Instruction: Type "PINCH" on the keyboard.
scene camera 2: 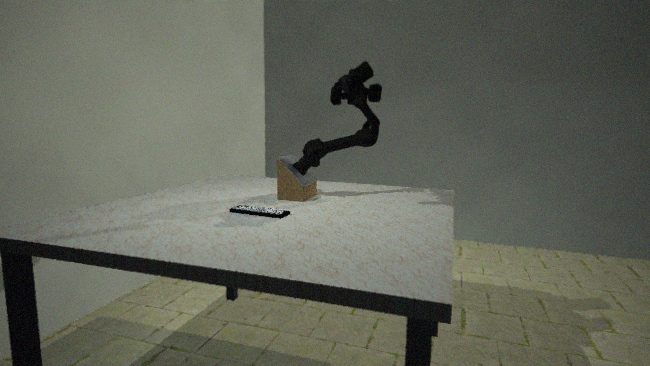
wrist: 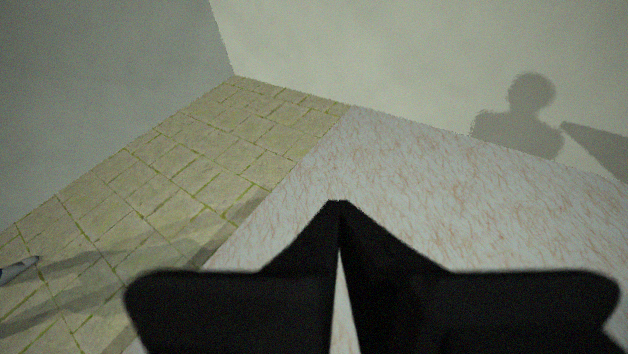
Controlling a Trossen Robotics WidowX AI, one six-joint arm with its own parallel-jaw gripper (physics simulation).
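Where they show: gripper, fingertip midpoint: (scene camera 2: 364, 104) (wrist: 337, 209); arm's base, link origin: (scene camera 2: 299, 168).
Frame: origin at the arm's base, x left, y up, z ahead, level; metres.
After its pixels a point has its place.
The keyboard (scene camera 2: 260, 211) @[z 0.356, x -0.055, y -0.111 m], a thin dark slab with pale keys, lies flat on the table in front of the arm's base. No part of it shows in the wrist view. My gripper (scene camera 2: 355, 94) (wrist: 337, 209) @[z 0.279, x 0.297, y 0.271 m] is shut and empty, its black fingertips meeting at the lower middle of the wrist view. In the scene view it is raised high above the table, well above the keyboard and a little to its right. The dark finger shapes are hard to make out there.
The arm's base sits on a wooden wedge block (scene camera 2: 296, 186) @[z 0.096, x 0.011, y -0.061 m] right behind the keyboard. The pale speckled table (scene camera 2: 350, 240) @[z 0.579, x 0.295, y -0.124 m] (wrist: 500, 220) @[z 0.618, x 0.079, y -0.124 m] has an edge beside the tiled floor (wrist: 200, 150). A person's foot (wrist: 21, 269) shows at the wrist view's left edge. Shadows fall on the light wall.
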